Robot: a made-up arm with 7 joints.
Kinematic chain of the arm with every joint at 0, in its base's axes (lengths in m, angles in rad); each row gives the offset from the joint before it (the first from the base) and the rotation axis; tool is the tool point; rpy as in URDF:
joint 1: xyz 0 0 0.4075 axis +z
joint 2: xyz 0 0 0 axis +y
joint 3: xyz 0 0 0.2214 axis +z
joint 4: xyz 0.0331 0 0 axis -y
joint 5: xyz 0.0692 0 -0.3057 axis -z
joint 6: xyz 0 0 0 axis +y
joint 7: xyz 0.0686 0 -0.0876 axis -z
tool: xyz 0 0 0 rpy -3.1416 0 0
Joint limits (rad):
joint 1: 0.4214..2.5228
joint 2: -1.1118..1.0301
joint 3: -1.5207..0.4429
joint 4: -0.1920..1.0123
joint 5: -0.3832..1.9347
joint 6: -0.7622..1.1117
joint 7: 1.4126..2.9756
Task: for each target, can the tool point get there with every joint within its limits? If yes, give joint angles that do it. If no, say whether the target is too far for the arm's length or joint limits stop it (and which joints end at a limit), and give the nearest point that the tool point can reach.
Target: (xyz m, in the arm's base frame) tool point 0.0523 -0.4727 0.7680
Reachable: no: joint limits stop it (at a limit: joint 1, joint 2, joint 4) | nearest point 0.0716 -0.3599 0.6759 | short by 0.147 m
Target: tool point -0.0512 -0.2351 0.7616
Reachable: no: joint limits stop it (at a limit: joint 1, joint 2, joint 3, joint 4, joint 5, joint 6) | nearest point -0.0999 -0.1832 0.7999 | short by 0.081 m
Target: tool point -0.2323 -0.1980 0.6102
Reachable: no: joint limits stop it (at a limit: joint 1, joint 2, joint 3, joint 5, joint 6) | nearest point -0.1960 -0.0814 0.6681 | short by 0.135 m
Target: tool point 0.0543 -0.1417 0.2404
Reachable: yes | joints 0.6958 0.6974 -0.6332 0.0504 1.3159 -0.0999 1.9261
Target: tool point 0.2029 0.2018 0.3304
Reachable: yes | joints 0.9370 -0.1837 -0.1291 0.2870 0.1685 0.1210 1.6136
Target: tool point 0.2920 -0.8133 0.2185
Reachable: no: too far | nearest point 0.1497 -0.4169 0.4255 | short by 0.469 m
